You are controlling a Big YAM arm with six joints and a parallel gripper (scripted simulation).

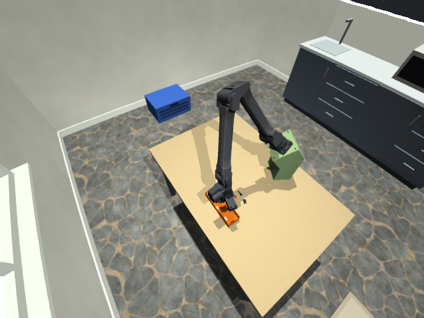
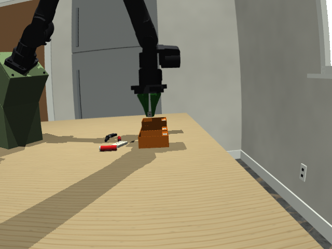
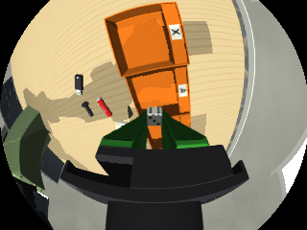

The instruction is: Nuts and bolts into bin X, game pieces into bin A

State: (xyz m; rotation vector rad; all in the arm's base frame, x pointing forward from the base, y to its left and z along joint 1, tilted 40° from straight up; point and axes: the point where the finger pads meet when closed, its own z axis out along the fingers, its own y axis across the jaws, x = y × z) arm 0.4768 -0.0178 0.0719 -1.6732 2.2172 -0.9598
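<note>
My hand is right at the white die. Also, from my hand: white domino (100 mm behind, 60 mm to the right, 70 mm below); then dark bolt (140 mm behind, 30 mm to the left, 70 mm below); then orange three-compartment bin tray (10 mm ahead, 50 mm below).
</note>
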